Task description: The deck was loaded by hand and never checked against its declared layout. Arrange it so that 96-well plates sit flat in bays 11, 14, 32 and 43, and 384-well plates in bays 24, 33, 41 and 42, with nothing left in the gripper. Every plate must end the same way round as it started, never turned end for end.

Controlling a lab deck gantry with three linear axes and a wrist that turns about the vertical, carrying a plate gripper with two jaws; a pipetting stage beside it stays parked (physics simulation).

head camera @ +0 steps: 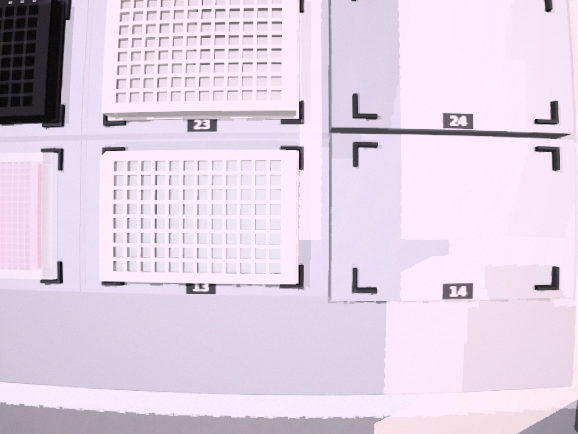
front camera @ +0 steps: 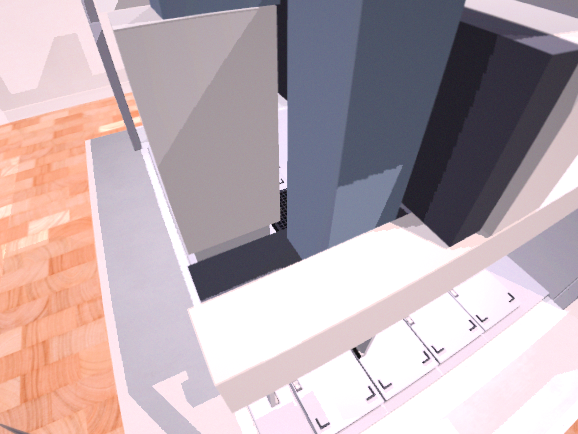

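Frame: origin at the robot's base, x back, y right, z up, level; millimetres.
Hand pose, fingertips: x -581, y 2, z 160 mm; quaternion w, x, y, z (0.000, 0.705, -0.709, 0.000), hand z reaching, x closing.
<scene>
Each offset is from my fingertips to the top centre of the thing. "pt": to the spot under its first point.
In the head view a white 96-well plate @[dy -45, dx +189, dz -146 mm] (head camera: 197, 217) lies in bay 13 and another white 96-well plate @[dy -152, dx +189, dz -146 mm] (head camera: 200, 55) in bay 23. A black plate @[pt dy -151, dx +315, dz -151 mm] (head camera: 20, 60) shows in part beyond bay 23's left side. Below it, a pale pink fine-grid plate @[pt dy -44, dx +307, dz -149 mm] (head camera: 22, 217) is cut off by the left edge. Bay 14 @[pt dy -46, dx +37, dz -145 mm] (head camera: 440, 215) and the visible part of bay 24 @[pt dy -141, dx +36, dz -145 mm] (head camera: 440, 65) hold no plate. My gripper (front camera: 320, 372) is low at the front bays, mostly behind the white beam; its jaw tips stand wide apart below the beam, with no plate between them.
The white beam (front camera: 340, 320) crosses the front view and hides much of the deck. The blue column (front camera: 320, 125) and a grey panel (front camera: 220, 135) stand behind it. A black grid patch @[pt dy -143, dx +348, dz -147 mm] (front camera: 283, 212) shows between them. A raised edge @[pt dy -46, dx +105, dz -153 mm] (head camera: 330, 215) borders bays 14 and 24.
</scene>
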